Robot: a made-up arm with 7 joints. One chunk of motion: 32 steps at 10 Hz.
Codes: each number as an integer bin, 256 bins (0 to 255) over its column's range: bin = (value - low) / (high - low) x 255, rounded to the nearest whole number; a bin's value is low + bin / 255 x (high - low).
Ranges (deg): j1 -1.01..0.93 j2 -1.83..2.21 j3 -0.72..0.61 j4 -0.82..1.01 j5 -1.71..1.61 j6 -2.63..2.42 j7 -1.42..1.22
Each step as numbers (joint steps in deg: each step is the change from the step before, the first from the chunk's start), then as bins.
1 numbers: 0.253 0.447 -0.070 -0.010 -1.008 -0.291 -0.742
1 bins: 166 144 125 113 54 118 65
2 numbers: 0.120 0.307 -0.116 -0.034 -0.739 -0.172 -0.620
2 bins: 149 135 116 110 75 124 77
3 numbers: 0.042 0.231 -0.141 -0.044 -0.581 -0.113 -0.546
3 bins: 138 130 111 108 87 127 84
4 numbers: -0.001 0.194 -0.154 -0.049 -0.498 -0.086 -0.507
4 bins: 133 128 109 107 93 128 88
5 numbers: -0.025 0.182 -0.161 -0.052 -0.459 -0.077 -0.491
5 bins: 129 127 107 107 96 129 90
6 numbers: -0.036 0.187 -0.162 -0.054 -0.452 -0.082 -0.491
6 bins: 128 127 107 107 97 129 90
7 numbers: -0.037 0.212 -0.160 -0.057 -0.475 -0.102 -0.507
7 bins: 128 129 107 106 95 128 88
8 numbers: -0.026 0.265 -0.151 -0.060 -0.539 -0.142 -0.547
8 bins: 129 132 109 106 90 126 84
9 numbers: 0.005 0.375 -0.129 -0.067 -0.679 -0.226 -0.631
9 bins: 133 139 113 105 79 121 76
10 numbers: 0.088 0.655 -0.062 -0.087 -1.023 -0.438 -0.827
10 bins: 144 157 126 102 53 111 57
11 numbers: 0.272 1.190 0.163 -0.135 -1.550 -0.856 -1.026
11 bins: 169 191 169 95 12 90 38
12 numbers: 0.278 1.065 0.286 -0.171 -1.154 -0.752 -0.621
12 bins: 169 183 193 90 43 95 77
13 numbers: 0.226 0.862 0.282 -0.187 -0.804 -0.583 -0.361
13 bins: 162 170 192 88 70 103 102
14 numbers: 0.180 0.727 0.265 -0.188 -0.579 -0.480 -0.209
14 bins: 156 161 189 88 87 109 117
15 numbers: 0.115 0.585 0.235 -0.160 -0.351 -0.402 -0.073
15 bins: 148 152 183 92 104 113 130
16 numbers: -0.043 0.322 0.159 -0.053 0.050 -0.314 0.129
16 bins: 127 136 169 107 135 117 150
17 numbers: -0.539 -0.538 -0.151 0.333 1.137 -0.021 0.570
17 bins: 62 82 109 161 219 132 192
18 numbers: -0.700 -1.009 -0.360 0.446 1.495 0.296 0.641
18 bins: 41 52 69 176 246 148 199
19 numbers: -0.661 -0.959 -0.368 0.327 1.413 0.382 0.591
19 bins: 46 55 67 160 240 152 194
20 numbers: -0.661 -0.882 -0.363 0.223 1.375 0.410 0.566
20 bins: 46 60 68 145 237 154 192
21 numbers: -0.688 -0.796 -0.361 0.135 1.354 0.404 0.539
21 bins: 42 65 69 133 235 153 189
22 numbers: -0.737 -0.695 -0.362 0.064 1.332 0.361 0.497
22 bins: 36 72 69 123 234 151 185
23 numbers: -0.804 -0.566 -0.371 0.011 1.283 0.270 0.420
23 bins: 27 80 67 116 230 146 178
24 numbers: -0.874 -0.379 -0.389 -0.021 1.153 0.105 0.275
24 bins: 18 92 63 111 220 138 164
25 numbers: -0.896 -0.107 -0.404 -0.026 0.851 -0.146 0.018
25 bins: 15 109 61 111 197 125 139
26 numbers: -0.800 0.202 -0.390 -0.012 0.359 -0.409 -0.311
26 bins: 28 128 63 113 159 112 107
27 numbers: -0.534 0.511 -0.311 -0.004 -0.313 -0.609 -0.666
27 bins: 63 148 78 114 107 102 73
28 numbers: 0.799 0.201 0.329 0.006 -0.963 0.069 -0.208
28 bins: 238 128 201 115 57 136 117
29 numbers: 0.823 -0.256 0.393 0.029 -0.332 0.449 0.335
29 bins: 241 99 213 118 106 155 170
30 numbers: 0.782 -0.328 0.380 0.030 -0.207 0.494 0.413
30 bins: 236 95 211 118 115 158 177
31 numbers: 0.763 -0.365 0.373 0.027 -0.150 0.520 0.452
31 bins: 233 92 210 118 120 159 181
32 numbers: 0.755 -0.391 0.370 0.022 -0.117 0.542 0.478
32 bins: 232 91 209 117 122 160 183
